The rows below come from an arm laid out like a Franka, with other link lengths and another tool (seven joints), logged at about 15 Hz.
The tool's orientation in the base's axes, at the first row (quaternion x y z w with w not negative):
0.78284, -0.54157, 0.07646, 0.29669
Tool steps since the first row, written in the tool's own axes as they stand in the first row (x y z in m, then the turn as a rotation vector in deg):
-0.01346, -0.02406, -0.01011, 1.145, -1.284, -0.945
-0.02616, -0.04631, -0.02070, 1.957, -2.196, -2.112
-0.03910, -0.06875, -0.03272, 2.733, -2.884, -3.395
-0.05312, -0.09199, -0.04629, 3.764, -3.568, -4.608
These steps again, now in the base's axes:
0.01812, 0.02205, -0.00691, 1.798, -0.097, 0.782
0.03503, 0.04332, -0.01240, 3.174, 0.107, 1.740
0.05230, 0.06561, -0.01691, 4.359, 0.349, 2.862
0.07017, 0.08980, -0.02094, 5.628, 0.348, 4.041

